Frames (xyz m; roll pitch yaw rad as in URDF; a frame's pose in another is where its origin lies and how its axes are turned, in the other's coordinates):
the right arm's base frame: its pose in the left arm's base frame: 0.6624 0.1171 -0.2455 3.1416 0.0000 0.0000
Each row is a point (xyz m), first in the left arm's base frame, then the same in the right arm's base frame.
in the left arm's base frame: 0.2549 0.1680 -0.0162
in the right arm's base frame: -0.4075 -0.0509 -0.2293
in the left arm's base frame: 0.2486 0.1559 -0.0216
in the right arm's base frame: -0.4138 -0.0388 -0.2239
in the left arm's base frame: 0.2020 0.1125 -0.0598
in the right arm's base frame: -0.4604 0.0046 -0.1857
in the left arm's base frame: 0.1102 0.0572 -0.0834
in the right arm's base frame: -0.5522 0.0599 -0.1621
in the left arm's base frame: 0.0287 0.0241 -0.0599
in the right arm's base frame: -0.6337 0.0930 -0.1856
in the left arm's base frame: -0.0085 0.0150 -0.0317
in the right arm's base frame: -0.6709 0.1021 -0.2138
